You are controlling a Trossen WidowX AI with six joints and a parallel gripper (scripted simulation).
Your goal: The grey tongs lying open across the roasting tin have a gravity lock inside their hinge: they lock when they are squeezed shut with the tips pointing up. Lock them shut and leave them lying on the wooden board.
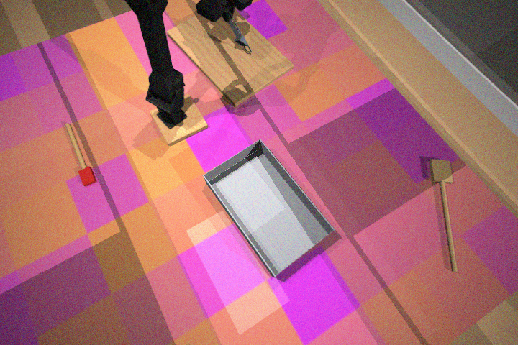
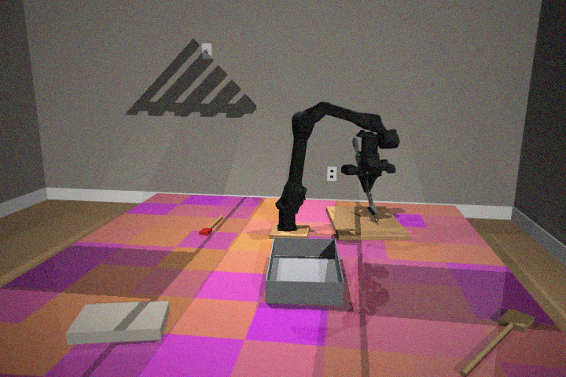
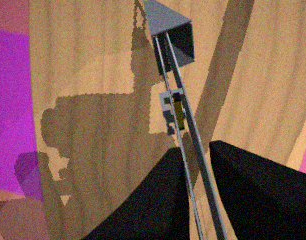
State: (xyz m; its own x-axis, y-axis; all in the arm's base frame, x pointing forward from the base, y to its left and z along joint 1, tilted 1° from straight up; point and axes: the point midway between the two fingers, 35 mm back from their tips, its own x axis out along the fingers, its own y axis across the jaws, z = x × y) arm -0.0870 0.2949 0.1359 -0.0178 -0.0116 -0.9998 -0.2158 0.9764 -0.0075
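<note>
The wooden board is 110 mm below my gripper tip. Also, from my gripper tip: grey roasting tin (470 mm ahead, 270 mm to the right, 90 mm below); then red-headed tool (560 mm to the right, 110 mm below, 50 mm ahead); then flat white block (700 mm ahead, 680 mm to the right, 100 mm below).
</note>
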